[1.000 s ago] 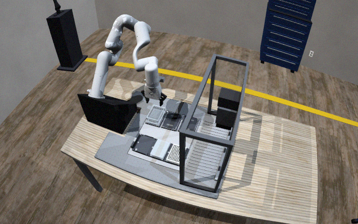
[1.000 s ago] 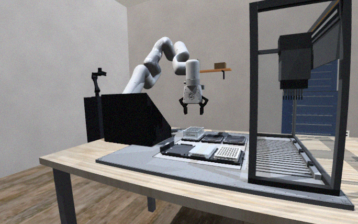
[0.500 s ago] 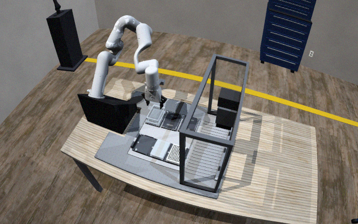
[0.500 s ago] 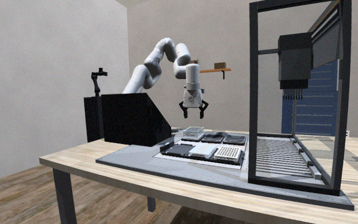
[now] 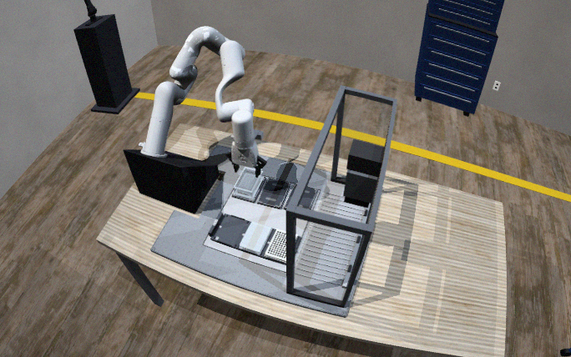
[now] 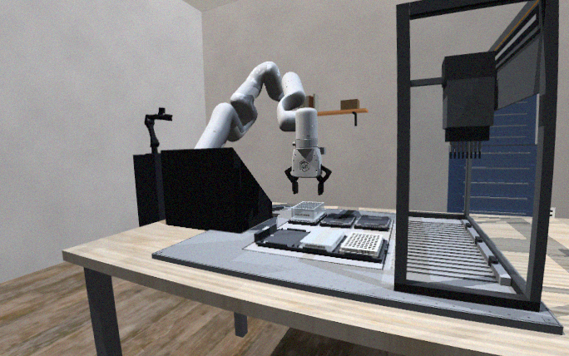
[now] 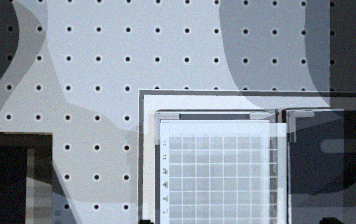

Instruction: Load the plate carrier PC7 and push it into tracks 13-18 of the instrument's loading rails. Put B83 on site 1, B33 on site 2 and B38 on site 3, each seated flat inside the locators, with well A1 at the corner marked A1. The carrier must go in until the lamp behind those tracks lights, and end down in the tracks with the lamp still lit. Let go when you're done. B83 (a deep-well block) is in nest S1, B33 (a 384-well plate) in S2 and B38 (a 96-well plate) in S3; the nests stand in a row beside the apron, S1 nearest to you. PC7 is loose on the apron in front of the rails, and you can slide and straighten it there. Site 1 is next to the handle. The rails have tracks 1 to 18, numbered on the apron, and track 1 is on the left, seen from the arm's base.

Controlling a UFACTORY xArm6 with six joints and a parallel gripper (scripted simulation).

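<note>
Right now the deep-well block B83 is 7 cm below my hand. The rest, counted from my hand: nest s2: 11 cm ahead, 10 cm below; nest s3: 22 cm ahead, 1 cm to the right, 10 cm below; dark carrier PC7: 10 cm ahead, 24 cm to the right, 9 cm below.
</note>
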